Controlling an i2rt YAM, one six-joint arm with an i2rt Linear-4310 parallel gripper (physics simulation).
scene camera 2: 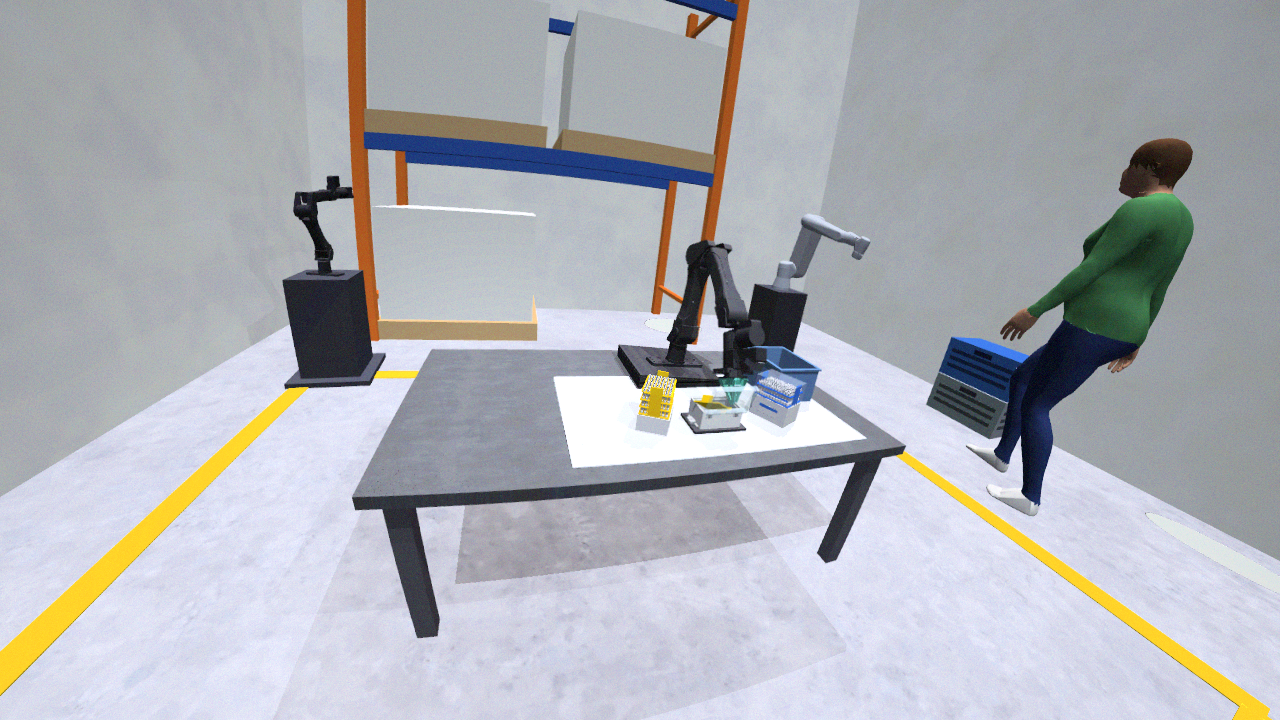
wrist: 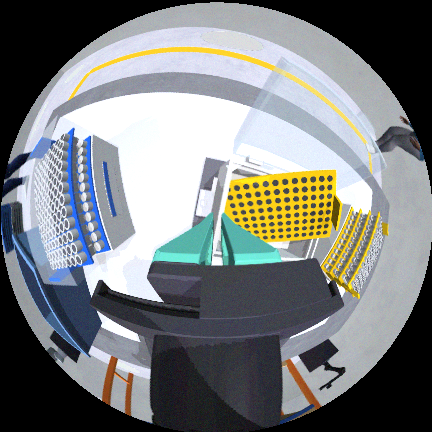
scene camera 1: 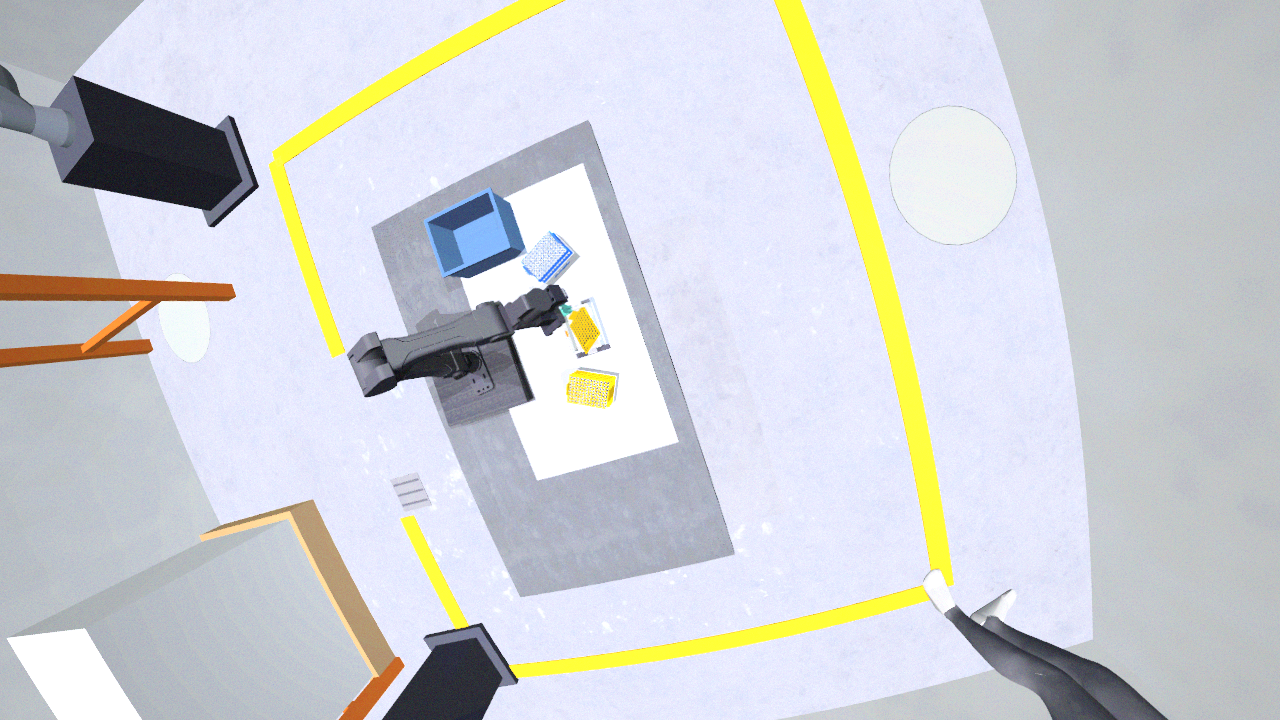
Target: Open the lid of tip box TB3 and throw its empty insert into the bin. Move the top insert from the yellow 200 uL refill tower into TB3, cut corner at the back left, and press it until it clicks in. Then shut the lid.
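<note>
Tip box TB3 (scene camera 1: 601,344) (scene camera 2: 718,420) (wrist: 226,176) stands open on the white mat, its clear lid (wrist: 300,115) raised. A yellow insert (scene camera 1: 584,330) (wrist: 282,206) with empty holes lies skewed and tilted in it. My gripper (scene camera 1: 569,311) (scene camera 2: 735,400) (wrist: 216,218) is shut to a narrow gap at the insert's left edge in the wrist view. A light strip shows in the gap, with no yellow visible; the insert's near left corner is hidden behind a finger. The yellow refill tower (scene camera 1: 590,389) (scene camera 2: 657,400) (wrist: 355,252) stands beside TB3, filled with tips. The blue bin (scene camera 1: 474,234) (scene camera 2: 789,365) (wrist: 60,305) stands farther off.
A blue refill tower (scene camera 1: 546,257) (scene camera 2: 776,398) (wrist: 75,200) stands between TB3 and the bin. The arm's base plate (scene camera 1: 514,380) (scene camera 2: 635,362) is behind the mat (scene camera 1: 550,447) (scene camera 2: 590,443). A person (scene camera 2: 1118,286) stands right of the table (scene camera 2: 447,447).
</note>
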